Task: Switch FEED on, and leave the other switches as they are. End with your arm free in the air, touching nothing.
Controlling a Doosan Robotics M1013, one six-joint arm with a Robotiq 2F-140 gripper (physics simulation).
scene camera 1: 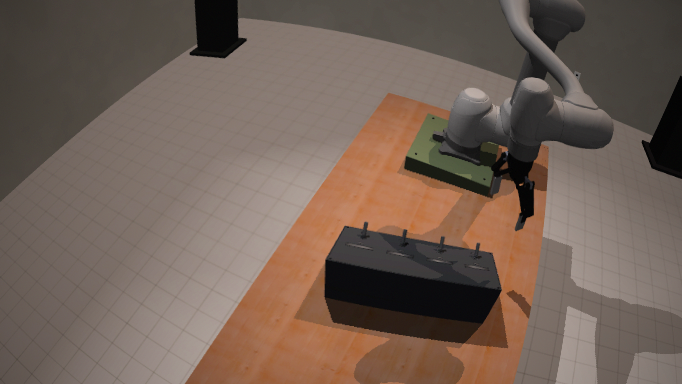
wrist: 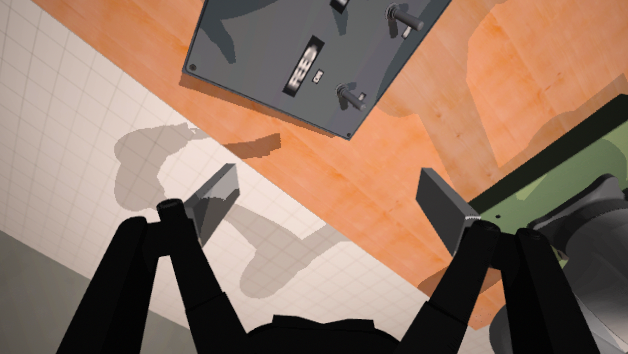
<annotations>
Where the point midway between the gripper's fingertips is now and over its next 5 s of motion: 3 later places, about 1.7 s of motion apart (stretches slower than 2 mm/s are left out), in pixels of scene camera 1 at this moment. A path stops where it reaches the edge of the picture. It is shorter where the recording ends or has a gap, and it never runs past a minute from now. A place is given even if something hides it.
My gripper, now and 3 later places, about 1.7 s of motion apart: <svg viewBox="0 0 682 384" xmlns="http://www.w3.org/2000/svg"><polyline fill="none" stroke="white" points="506,210 476,248 477,249 465,231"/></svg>
</annotations>
